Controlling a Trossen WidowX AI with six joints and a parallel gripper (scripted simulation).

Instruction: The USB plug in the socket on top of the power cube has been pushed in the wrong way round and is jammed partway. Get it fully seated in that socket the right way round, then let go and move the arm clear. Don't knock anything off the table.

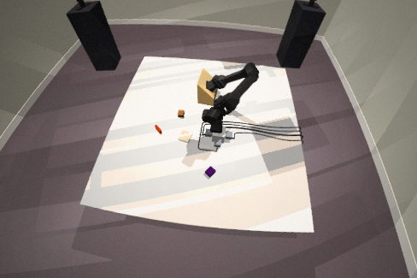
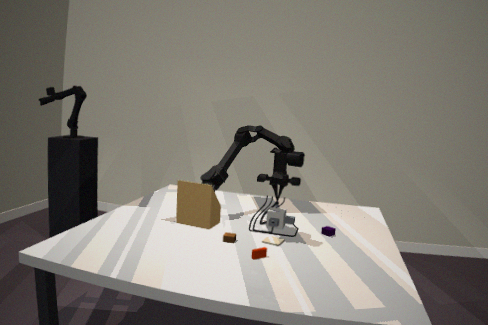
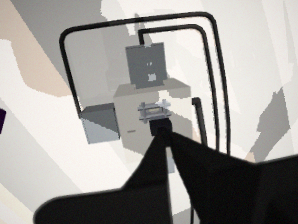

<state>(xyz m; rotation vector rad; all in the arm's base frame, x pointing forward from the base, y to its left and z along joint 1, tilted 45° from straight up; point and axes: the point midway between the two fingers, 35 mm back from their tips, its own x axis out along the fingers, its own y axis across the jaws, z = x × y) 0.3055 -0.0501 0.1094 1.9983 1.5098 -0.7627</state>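
Right now my gripper tip is 20 mm above the USB plug. From my gripper tip the other things lie so: cream card (190 mm to the right, 130 mm below); purple block (240 mm ahead, 120 mm below, 40 mm to the right); brown block (230 mm to the right, 170 mm behind, 120 mm below).
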